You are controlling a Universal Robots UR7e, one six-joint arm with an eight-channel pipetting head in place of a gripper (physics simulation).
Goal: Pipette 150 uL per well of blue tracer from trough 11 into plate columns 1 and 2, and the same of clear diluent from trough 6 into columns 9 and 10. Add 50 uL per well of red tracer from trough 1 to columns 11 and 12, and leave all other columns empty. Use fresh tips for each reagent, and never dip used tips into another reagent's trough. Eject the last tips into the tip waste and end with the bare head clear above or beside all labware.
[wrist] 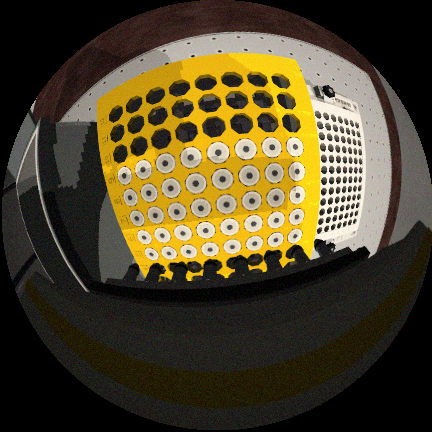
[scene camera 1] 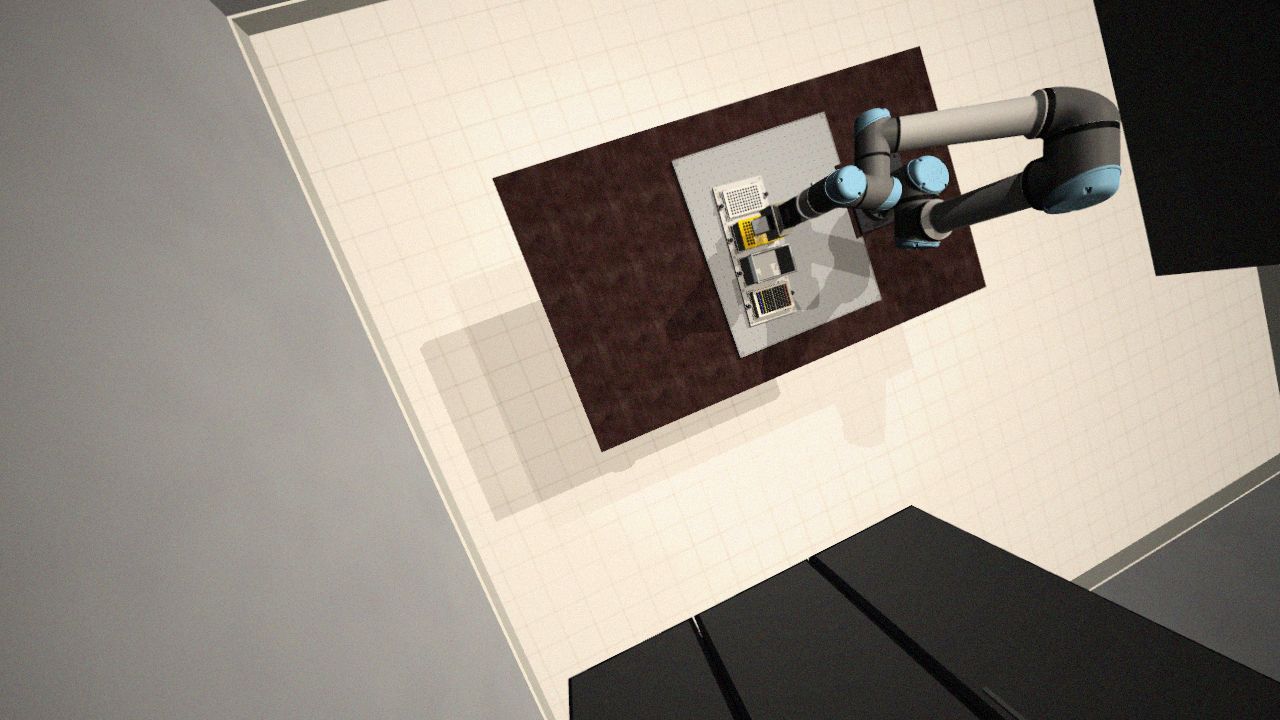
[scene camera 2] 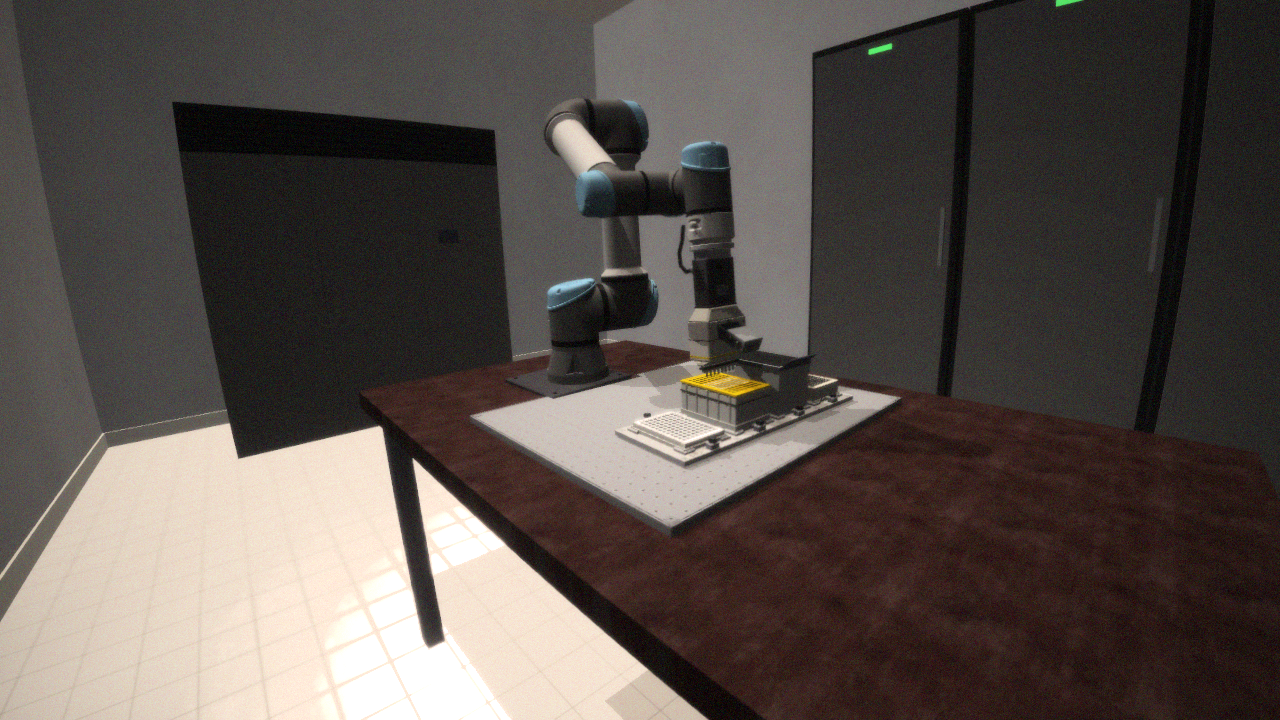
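My pipetting head (scene camera 1: 771, 222) (scene camera 2: 718, 368) (wrist: 214, 265) is bare. Its row of short black nozzles hangs just above the yellow tip rack (scene camera 1: 747, 234) (scene camera 2: 716, 408) (wrist: 309, 160). In the wrist view, several rows of white-collared tips fill the rack's middle; the three rows at the top are empty, and dark empty holes show beside the nozzles. The white well plate (scene camera 1: 764, 200) (scene camera 2: 644, 433) (wrist: 362, 170) lies beside the rack; its wells look dark and their contents cannot be told. The trough reservoir (scene camera 1: 772, 300) (scene camera 2: 823, 384), with small blue and red marks, stands at the row's other end.
The dark grey tip waste box (scene camera 1: 784, 257) (scene camera 2: 787, 386) (wrist: 60, 215) stands between tip rack and reservoir, taller than the rack. All labware sits in one row on the grey perforated board (scene camera 1: 760, 147) (scene camera 2: 572, 438). Black clamp knobs (wrist: 328, 91) stick up beside the plate.
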